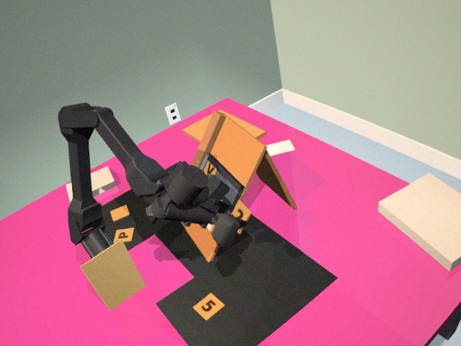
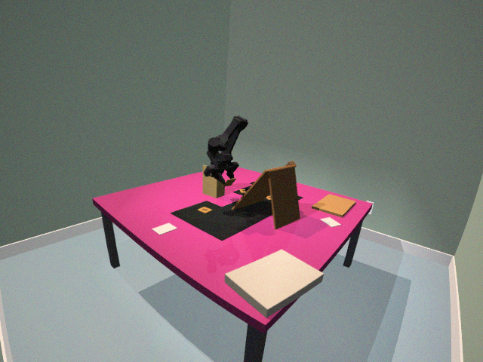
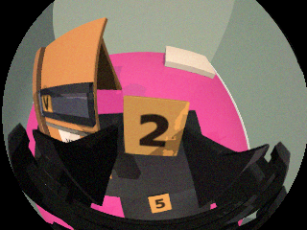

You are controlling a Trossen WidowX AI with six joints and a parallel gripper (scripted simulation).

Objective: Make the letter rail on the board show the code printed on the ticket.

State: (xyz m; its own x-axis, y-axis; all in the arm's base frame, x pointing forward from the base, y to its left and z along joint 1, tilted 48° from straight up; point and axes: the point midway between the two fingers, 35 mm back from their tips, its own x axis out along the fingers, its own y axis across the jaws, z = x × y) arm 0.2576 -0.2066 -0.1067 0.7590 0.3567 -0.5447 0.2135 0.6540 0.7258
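My gripper tip is now 2 cm short of the white ticket, 18 cm to the right of it and 11 cm above it. Also, from my gripper tip: white block 15 cm behind, 74 cm to the left, 18 cm below; then orange flat panel 39 cm ahead, 59 cm to the left, 19 cm below; then black mat 8 cm behind, 21 cm to the left, 19 cm below.
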